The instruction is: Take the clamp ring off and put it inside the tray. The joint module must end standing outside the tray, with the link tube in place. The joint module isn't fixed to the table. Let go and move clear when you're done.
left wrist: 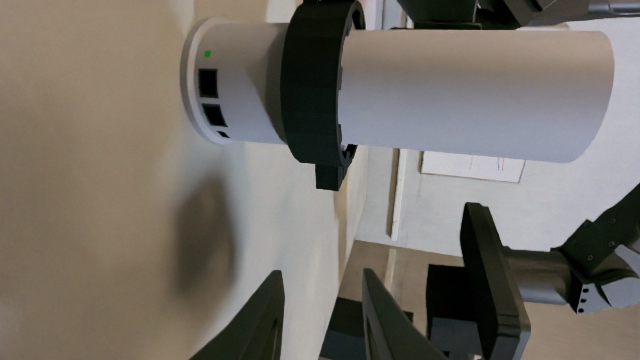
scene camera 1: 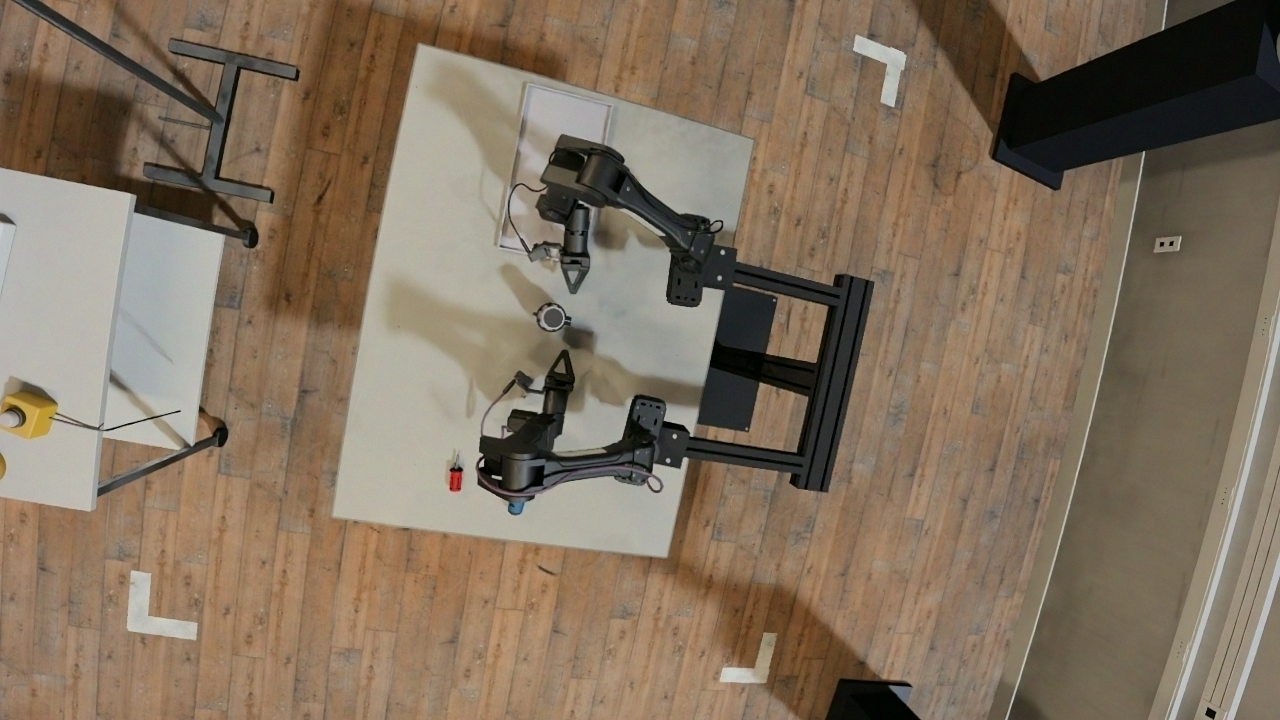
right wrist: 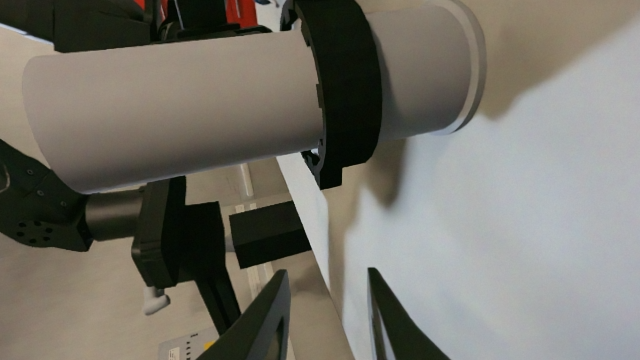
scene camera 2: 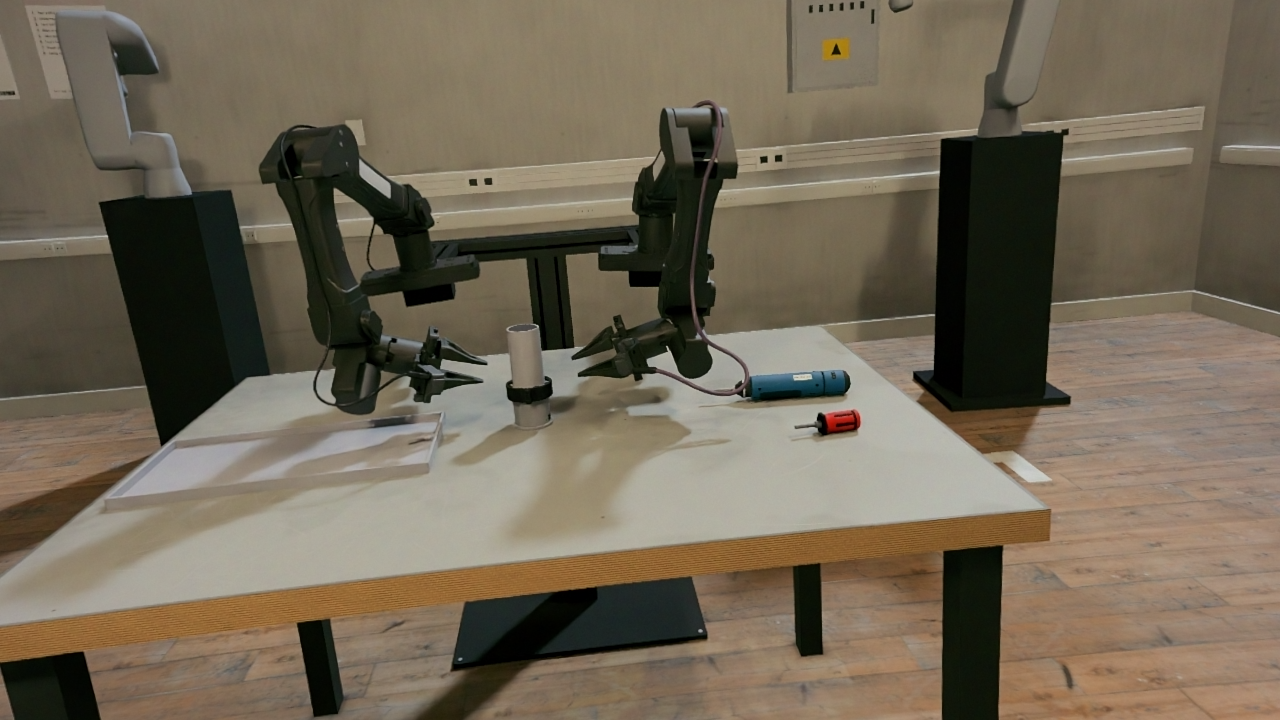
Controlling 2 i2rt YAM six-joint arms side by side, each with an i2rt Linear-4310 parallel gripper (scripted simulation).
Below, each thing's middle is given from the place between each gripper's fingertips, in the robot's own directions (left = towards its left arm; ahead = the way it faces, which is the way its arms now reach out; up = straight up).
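The black clamp ring (scene camera 2: pixel 537 393) is 20 mm below my left hand (scene camera 2: pixel 574 366), 50 mm ahead of it and 80 mm to the right of it. Counted from my left hand as well: the grey joint module (right wrist: pixel 433 68), 50 mm below, 50 mm ahead, 80 mm to the right; the pale link tube (scene camera 2: pixel 524 344), 30 mm above, 50 mm ahead, 90 mm to the right; the white tray (scene camera 2: pixel 286 458), 70 mm below, 130 mm ahead, 430 mm to the right.
My right hand (scene camera 2: pixel 485 372) is 30 mm above the black clamp ring, 30 mm short of it and 80 mm to the right of it. Counted from my right hand: the white tray, 80 mm below, 110 mm ahead, 270 mm to the right; the grey joint module, 60 mm below, 30 mm ahead, 80 mm to the left; the pale link tube, 20 mm above, 30 mm ahead, 70 mm to the left. Going by their middles, the white tray is the farthest from my right hand of the things named here. By its middle, the white tray is nearer to my right hand than to my left hand.
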